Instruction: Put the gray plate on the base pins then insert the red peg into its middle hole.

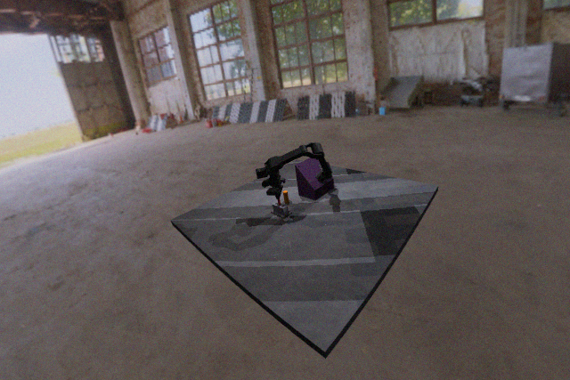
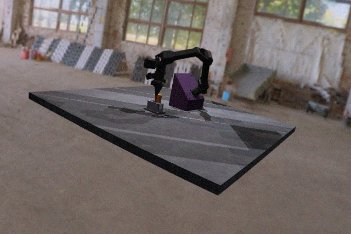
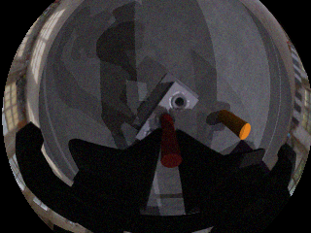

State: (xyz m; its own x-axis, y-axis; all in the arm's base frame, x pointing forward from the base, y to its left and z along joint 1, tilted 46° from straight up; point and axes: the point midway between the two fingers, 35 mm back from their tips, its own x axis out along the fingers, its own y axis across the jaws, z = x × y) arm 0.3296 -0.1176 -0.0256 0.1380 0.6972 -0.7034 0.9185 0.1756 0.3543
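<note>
Right now my gripper tip is right at the red peg. Also, from my gripper tip: gray plate: 50 mm below; then orange peg: 120 mm behind, 50 mm to the right, 60 mm below; then base: 90 mm below.
</note>
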